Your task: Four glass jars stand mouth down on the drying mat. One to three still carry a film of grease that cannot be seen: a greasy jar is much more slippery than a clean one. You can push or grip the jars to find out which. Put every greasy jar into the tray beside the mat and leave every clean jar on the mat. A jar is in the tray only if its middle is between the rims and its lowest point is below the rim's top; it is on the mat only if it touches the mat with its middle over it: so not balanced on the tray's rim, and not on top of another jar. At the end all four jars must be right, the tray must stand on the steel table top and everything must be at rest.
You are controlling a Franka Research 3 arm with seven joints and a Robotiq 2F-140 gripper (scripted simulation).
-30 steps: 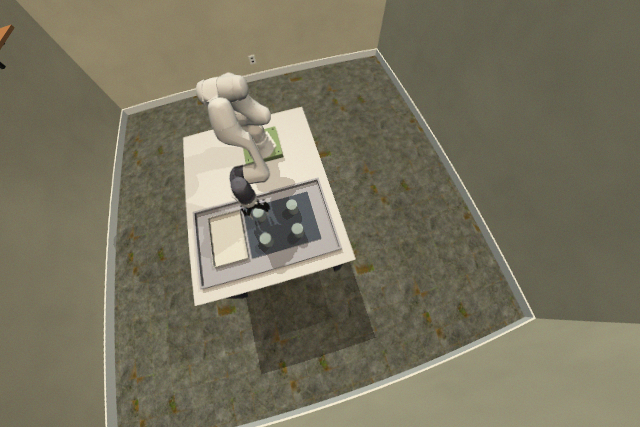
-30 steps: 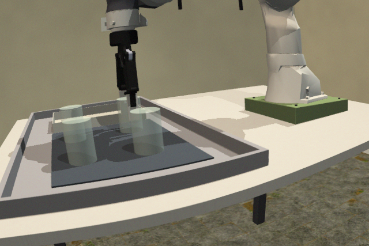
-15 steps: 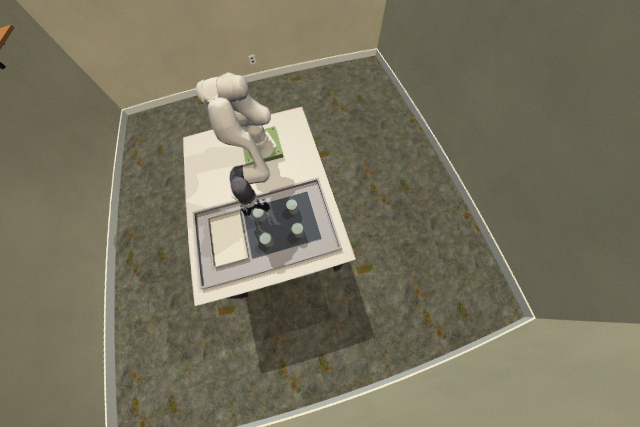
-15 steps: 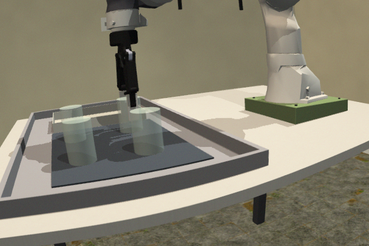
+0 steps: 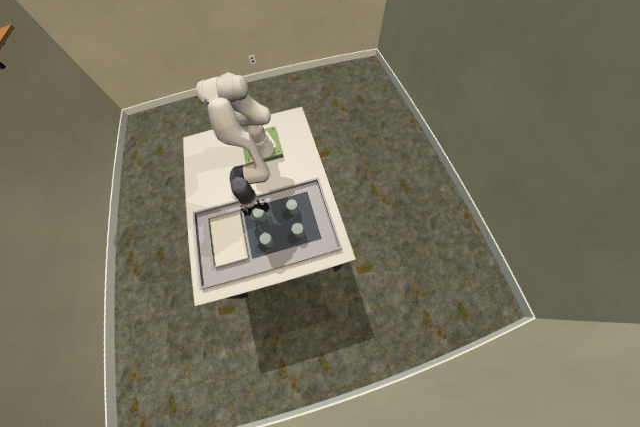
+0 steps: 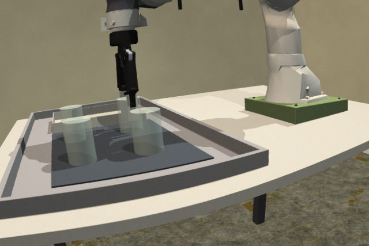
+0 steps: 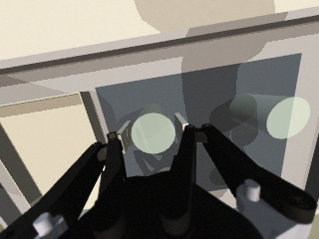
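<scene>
Right now the dark mat is 10 cm to the left of my hand, 8 cm ahead of it and 6 cm below it. From my hand the other things lie so: cream tray: 22 cm to the right, 6 cm below, 6 cm ahead.
</scene>
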